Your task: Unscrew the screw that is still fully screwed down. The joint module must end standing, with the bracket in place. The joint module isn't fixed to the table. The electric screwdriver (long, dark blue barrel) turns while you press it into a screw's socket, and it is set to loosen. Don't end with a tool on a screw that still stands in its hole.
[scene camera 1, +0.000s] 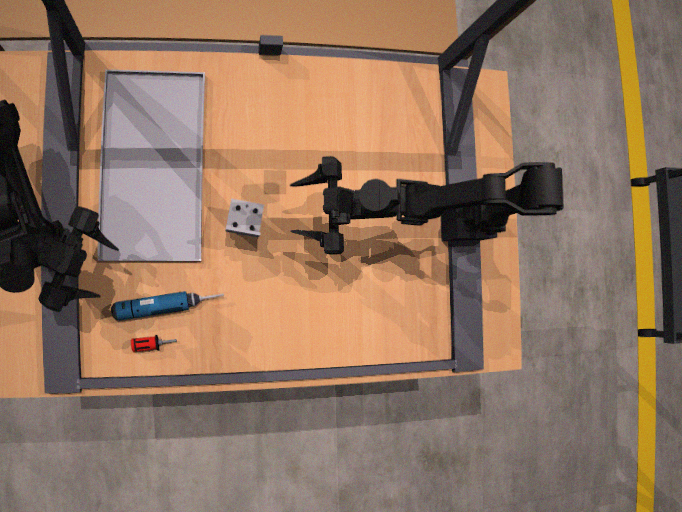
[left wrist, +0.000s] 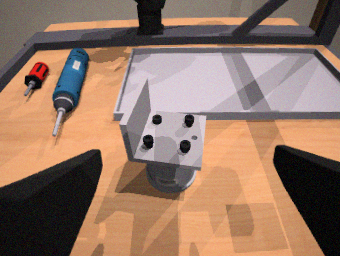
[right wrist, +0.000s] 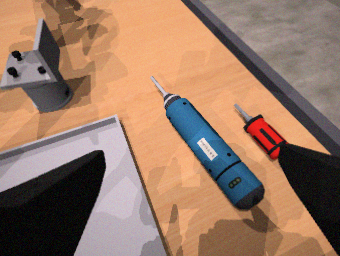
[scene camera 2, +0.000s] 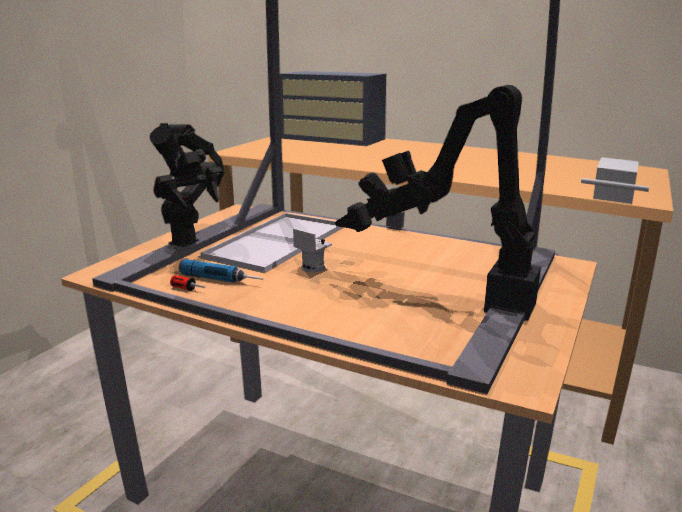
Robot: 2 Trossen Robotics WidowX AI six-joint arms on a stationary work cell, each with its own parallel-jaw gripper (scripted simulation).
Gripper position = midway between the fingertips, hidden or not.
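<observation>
You can see the left gripper in scene camera 1 [290, 208], in scene camera 2 [344, 218] and in the left wrist view [188, 155], but it's out of frame in the right wrist view. The right gripper is there in scene camera 1 [108, 273], in scene camera 2 [202, 204] and in the right wrist view [191, 155], while in the left wrist view it's out of frame. There's a blue electric screwdriver in scene camera 1 [174, 302], in scene camera 2 [187, 267], in the left wrist view [66, 94] and in the right wrist view [237, 181]. A shallow grey tray shows in scene camera 1, in scene camera 2, in the left wrist view [243, 83] and in the right wrist view [121, 213]. On the shallow grey tray [scene camera 1: 145, 206] and [scene camera 2: 254, 249] are the same spot. And on a dark frame rail [scene camera 1: 60, 168] and [left wrist: 214, 30] are the same spot.
</observation>
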